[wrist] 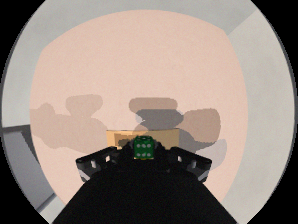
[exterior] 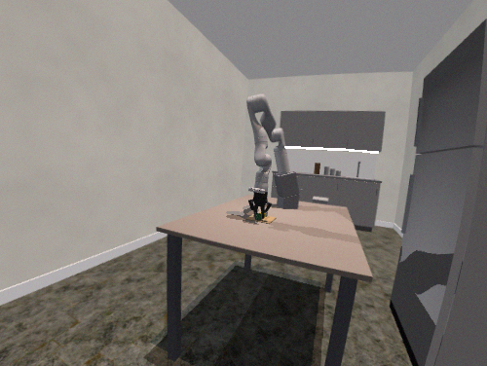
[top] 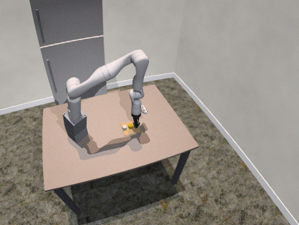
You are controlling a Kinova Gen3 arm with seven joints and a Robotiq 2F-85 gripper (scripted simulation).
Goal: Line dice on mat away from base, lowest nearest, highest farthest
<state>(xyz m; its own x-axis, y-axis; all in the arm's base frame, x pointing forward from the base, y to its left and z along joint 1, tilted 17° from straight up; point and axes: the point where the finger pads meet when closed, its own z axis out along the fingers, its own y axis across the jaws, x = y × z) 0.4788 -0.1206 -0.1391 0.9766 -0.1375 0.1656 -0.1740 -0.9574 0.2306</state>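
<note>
Right now the green die is 10 mm below my hand. From my hand the other things lie so: mat: 50 mm behind, 30 mm below, 10 mm to the left; white die: 90 mm behind, 20 mm to the left, 10 mm below; yellow die: 40 mm behind, 10 mm to the left, 10 mm below.
</note>
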